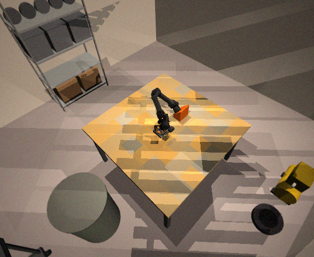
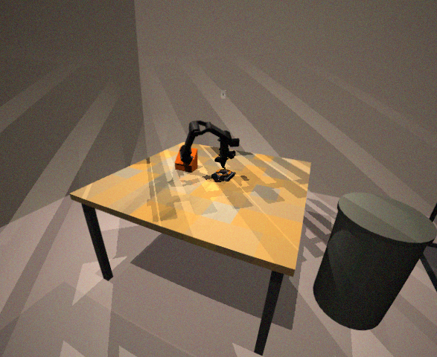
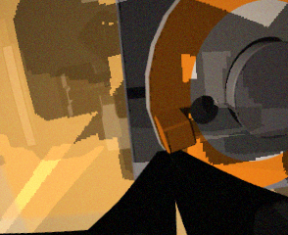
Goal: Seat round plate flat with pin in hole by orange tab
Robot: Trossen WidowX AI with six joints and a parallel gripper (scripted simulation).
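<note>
Now: gripper tip 20 mm to the left of the round plate, 20 mm short of it and 10 mm above it.
</note>
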